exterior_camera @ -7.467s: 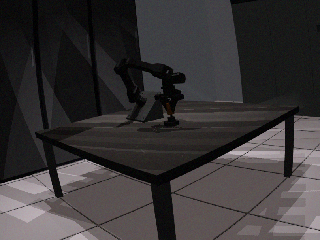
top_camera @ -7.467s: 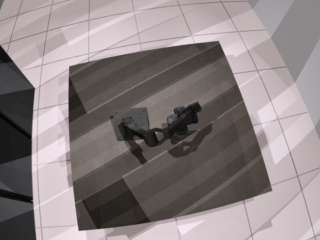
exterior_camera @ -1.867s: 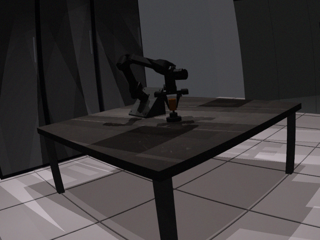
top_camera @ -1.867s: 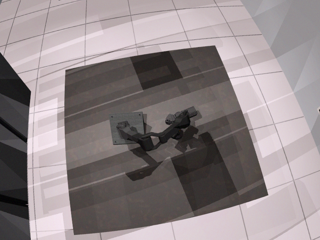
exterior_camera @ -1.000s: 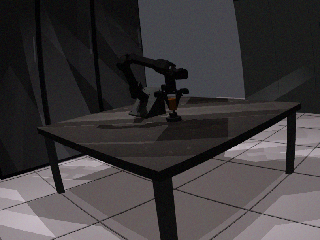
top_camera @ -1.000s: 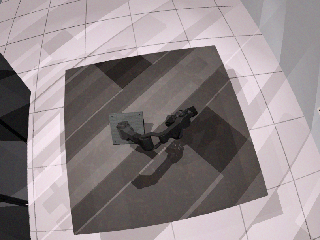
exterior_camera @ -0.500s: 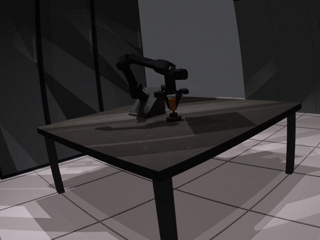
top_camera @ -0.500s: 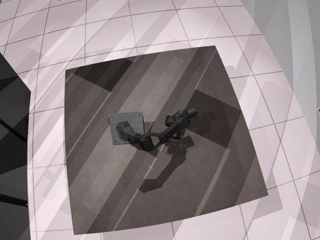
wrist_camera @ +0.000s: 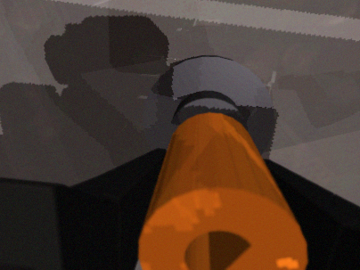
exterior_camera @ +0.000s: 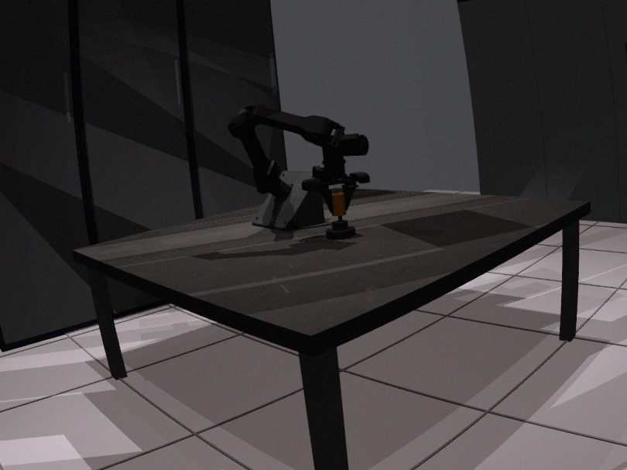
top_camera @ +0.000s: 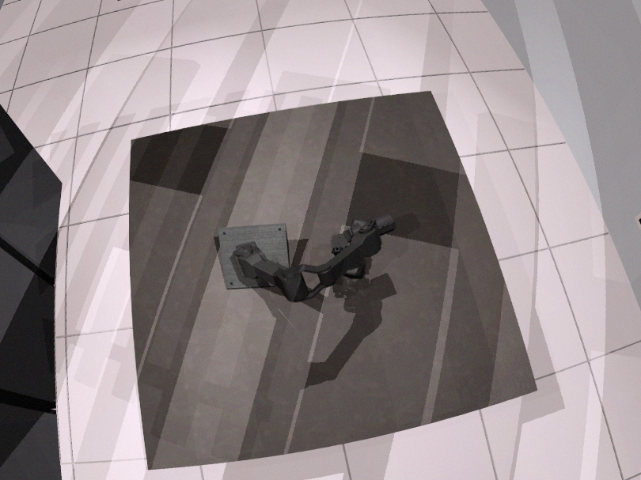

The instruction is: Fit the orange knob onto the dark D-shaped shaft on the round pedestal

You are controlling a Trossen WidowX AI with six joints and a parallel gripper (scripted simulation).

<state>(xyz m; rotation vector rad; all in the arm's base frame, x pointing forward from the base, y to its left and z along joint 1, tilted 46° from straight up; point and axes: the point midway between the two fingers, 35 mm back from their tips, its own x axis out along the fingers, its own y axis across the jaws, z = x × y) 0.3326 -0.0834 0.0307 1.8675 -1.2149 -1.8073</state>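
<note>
My gripper tip is 20 mm below the orange knob. From my gripper tip the other things lie so: pedestal (40 mm below).
</note>
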